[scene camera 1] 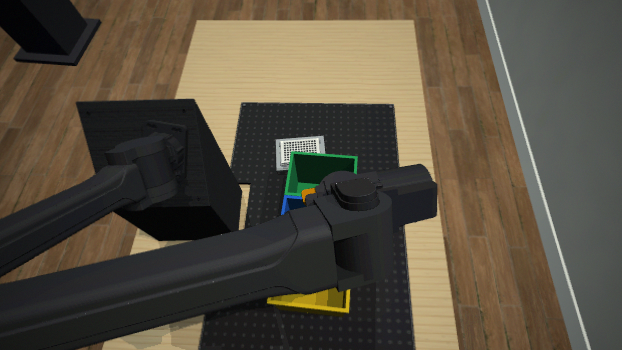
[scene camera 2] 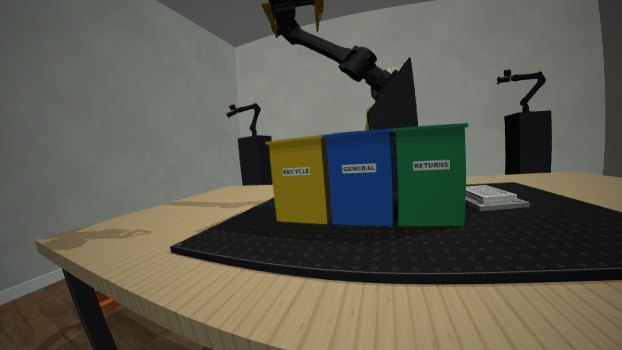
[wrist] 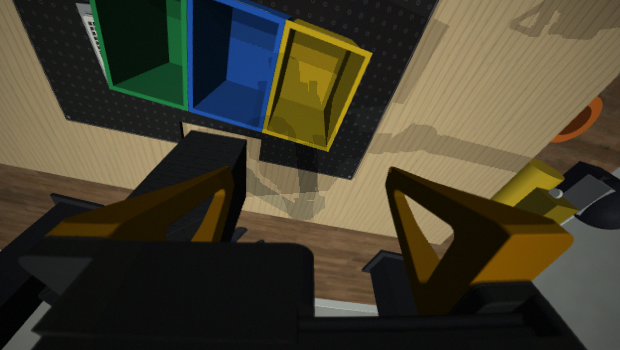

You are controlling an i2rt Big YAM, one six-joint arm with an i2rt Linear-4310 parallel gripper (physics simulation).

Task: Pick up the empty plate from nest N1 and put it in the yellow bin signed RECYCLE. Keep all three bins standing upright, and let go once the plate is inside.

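Where they show: gripper, fingertip midpoint: point(scene camera 2: 296, 33) point(wrist: 309, 175); arm's base, origin of the base link: point(scene camera 1: 167, 149) point(scene camera 2: 389, 86).
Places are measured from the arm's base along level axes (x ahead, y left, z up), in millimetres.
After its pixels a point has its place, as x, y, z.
Note:
The white plate point(scene camera 1: 301, 148) @(235, 237, -340) point(scene camera 2: 487, 193) @(263, 222, -338) sits on its grey nest point(scene camera 1: 278, 155) @(162, 210, -351) point(scene camera 2: 505, 206) @(312, 243, -356) beside the green bin. In the wrist view the green bin's wall hides most of the plate point(wrist: 95, 45) @(234, 267, -337). The yellow bin point(scene camera 1: 308, 303) @(316, -231, -361) point(scene camera 2: 300, 192) @(409, -187, -296) point(wrist: 304, 102) @(247, -200, -361) signed RECYCLE stands upright, and the arm covers part of it in scene camera 1. The blue GENERAL bin point(scene camera 2: 360, 195) @(408, -63, -303) point(wrist: 250, 80) @(256, -62, -361) and the green RETURNS bin point(scene camera 1: 320, 172) @(310, 124, -280) point(scene camera 2: 431, 192) @(406, 67, -300) point(wrist: 145, 50) @(277, 124, -280) stand upright in the same row. My gripper point(scene camera 2: 296, 34) @(363, -185, 69) point(wrist: 309, 175) @(363, -185, 69) is open and empty, high above the bins.
The bins and nest stand on a black perforated board point(scene camera 1: 320, 117) @(281, 384, -363) point(scene camera 2: 300, 250) @(531, -136, -363) point(wrist: 340, 167) @(89, -367, -363) on the wooden table point(scene camera 1: 310, 60) @(211, 664, -376) point(scene camera 2: 210, 295) @(659, -202, -376) point(wrist: 450, 90) @(392, -533, -376). A black pedestal point(scene camera 1: 160, 210) @(-42, -92, -129) point(scene camera 2: 397, 107) @(70, 21, -90) carries my arm at the board's notch. Other arms on pedestals stand in the background.

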